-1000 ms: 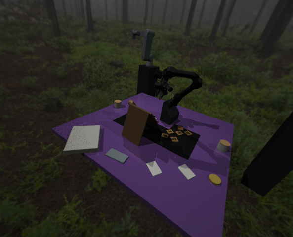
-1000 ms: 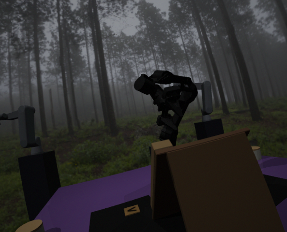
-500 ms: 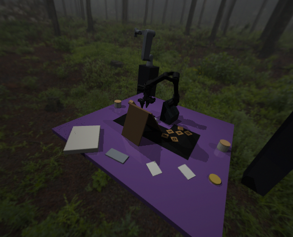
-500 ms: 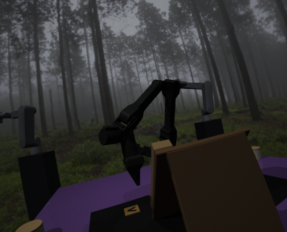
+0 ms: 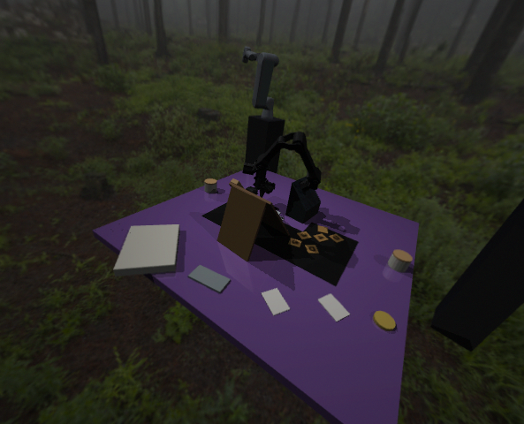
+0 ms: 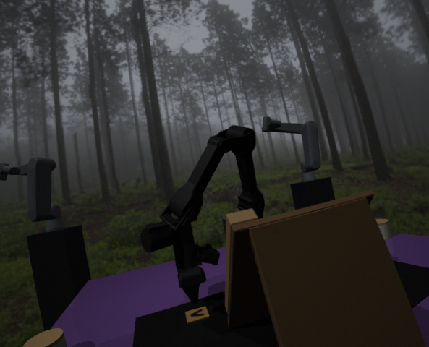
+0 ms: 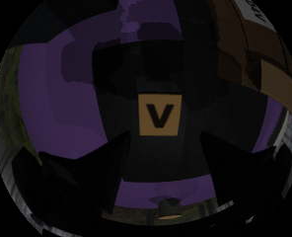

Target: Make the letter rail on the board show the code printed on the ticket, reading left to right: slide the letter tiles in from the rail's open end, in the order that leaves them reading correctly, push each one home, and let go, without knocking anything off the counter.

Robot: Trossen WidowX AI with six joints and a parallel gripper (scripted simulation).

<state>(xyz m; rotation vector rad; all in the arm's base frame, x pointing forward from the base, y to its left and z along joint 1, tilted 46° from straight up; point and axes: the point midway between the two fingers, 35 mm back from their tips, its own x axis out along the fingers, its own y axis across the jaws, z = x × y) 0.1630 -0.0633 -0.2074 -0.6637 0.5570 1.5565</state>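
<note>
The tan letter tile marked v is 50 mm below my gripper tip. From my gripper tip the other things lie so: white ticket 130 mm ahead, 230 mm to the left, 30 mm above; then black mat 30 mm ahead, 220 mm to the left, 50 mm below; then grey card 560 mm ahead, 270 mm to the left, 50 mm below.
</note>
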